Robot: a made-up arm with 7 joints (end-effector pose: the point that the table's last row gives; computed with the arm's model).
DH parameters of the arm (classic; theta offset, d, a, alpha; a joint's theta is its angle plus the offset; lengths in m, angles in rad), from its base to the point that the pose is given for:
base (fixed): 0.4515 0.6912 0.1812 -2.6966
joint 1: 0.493 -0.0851 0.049 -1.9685
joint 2: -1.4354 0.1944 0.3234 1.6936
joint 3: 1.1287 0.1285 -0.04 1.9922
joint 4: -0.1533 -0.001 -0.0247 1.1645
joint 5: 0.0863 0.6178 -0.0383 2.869
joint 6: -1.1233 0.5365 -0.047 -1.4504
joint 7: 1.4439 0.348 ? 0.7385
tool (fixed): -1.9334 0.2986 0 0
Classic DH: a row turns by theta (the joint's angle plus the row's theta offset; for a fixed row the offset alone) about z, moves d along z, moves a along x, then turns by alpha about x.
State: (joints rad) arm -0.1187 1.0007 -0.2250 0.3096 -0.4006 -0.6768 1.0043
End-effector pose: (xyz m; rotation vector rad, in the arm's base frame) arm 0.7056 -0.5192 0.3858 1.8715 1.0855 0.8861
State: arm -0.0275 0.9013 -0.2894 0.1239 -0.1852 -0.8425 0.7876
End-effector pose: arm 0.7416 -0.3786 0.2920 1.8050 1.5516 1.0347
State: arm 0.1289 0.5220 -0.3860 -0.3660 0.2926 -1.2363 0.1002
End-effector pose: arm 0.4285 0.0181 0.0960 -0.8983 -2.6329 -0.9784
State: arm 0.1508 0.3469 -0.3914 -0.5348 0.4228 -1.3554 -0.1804
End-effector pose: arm 0.2106 0.0875 0.0789 -0.3277 -2.5411 -0.7860
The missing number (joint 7, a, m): 0.0763
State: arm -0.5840 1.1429 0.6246 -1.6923 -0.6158 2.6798 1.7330
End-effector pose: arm 0.9747 0.2043 0.0551 1.5762 1.9515 1.2695
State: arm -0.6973 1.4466 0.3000 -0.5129 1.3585 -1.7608 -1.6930
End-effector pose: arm 0.6896 0.3837 0.3101 -2.4626 1.0807 -0.5304
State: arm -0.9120 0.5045 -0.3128 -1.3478 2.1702 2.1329 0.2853
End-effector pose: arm 0.6506 0.2109 1.1555 -0.1285 0.7878 1.0835
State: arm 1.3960 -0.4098 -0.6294 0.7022 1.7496 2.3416 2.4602
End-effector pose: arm -0.6844 0.1760 1.0485 1.1662 -0.2295 -1.4747
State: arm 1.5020 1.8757 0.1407 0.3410 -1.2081 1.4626 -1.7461
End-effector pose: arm 0.6264 0.1543 0.5284 -1.2143 2.0284 0.1256
